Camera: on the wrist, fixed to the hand. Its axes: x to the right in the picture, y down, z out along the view.
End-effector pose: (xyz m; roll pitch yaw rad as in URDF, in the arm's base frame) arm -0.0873 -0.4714 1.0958 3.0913 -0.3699 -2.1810
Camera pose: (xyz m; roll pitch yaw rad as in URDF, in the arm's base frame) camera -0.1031 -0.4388 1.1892 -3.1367 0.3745 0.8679
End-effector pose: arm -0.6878 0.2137 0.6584 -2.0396 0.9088 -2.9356
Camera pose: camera -0.7253 0.3063 0.6503 2.0875 -0.9840 0.1327
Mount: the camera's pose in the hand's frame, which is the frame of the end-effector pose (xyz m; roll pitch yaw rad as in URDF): 0.0173 0.0363 -0.0918 -0.0117 -0.0017 -3.0551
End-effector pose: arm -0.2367 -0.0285 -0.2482 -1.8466 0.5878 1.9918
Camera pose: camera -0.1507 0.0198 -0.2661 1.8539 -0.6703 -1.1819
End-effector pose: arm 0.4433 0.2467 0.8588 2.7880 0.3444 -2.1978
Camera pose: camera 0.4124 0.2079 0.9459 -2.7723 -0.3117 0.8592
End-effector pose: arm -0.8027 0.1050 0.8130 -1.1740 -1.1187 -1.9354
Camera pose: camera -0.8935 0.0652 0.7984 1.2176 1.0374 1.2688
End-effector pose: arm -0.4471 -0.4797 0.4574 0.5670 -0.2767 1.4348
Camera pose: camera -0.5219 -0.4367 0.4064 -0.5557 0.3209 -1.6290
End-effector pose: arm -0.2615 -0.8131 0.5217 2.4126 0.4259 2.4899
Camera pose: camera -0.3251 -0.8074 0.5989 -2.3980 -0.3662 -0.7195
